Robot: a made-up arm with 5 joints. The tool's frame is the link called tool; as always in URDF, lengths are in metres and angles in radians.
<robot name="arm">
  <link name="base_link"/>
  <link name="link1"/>
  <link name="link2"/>
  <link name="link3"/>
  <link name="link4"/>
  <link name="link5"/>
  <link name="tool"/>
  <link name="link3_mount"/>
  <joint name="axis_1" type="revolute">
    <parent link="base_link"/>
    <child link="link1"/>
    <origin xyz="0 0 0.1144" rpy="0 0 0"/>
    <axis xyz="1 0 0"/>
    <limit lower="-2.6" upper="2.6"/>
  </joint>
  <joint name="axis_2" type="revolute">
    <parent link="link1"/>
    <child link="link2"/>
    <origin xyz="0.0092 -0.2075 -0.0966" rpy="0 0 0"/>
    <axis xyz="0 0 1"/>
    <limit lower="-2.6" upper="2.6"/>
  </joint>
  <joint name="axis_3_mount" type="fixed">
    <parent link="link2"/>
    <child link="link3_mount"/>
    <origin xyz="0.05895 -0.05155 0.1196" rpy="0 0 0"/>
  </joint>
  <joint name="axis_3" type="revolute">
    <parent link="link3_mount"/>
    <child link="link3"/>
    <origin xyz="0.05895 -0.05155 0.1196" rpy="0 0 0"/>
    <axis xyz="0 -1 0"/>
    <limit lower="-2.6" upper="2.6"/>
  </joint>
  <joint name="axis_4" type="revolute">
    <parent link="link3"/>
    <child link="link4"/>
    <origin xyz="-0.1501 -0.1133 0.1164" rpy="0 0 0"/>
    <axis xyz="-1 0 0"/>
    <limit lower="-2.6" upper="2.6"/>
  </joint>
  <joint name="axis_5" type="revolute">
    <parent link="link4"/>
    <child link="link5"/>
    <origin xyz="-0.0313 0.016 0.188" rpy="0 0 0"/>
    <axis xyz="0 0 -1"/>
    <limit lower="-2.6" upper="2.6"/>
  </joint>
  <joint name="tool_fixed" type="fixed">
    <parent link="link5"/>
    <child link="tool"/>
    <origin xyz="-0.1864 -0.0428 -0.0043" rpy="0 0 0"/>
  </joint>
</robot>
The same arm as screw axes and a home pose.
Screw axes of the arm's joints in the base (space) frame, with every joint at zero. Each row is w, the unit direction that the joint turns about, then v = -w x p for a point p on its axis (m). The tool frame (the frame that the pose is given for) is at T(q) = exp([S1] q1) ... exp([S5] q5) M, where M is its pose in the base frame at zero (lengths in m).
S1: w 1 0 0 v 0.0000 0.1144 0.0000
S2: w 0 0 1 v -0.2075 -0.0092 0.0000
S3: w 0 -1 0 v 0.2570 0.0000 -0.1271
S4: w -1 0 0 v 0.0000 -0.3734 -0.4239
S5: w 0 0 -1 v 0.4079 -0.0543 0.0000
M: xyz -0.2407 -0.4507 0.5571 (m) rpy 0.00 0.00 0.00 (deg, as in URDF)
Joint limits (deg, base to tool): -148.97..148.97 -148.97..148.97 -148.97..148.97 -148.97..148.97 -148.97..148.97

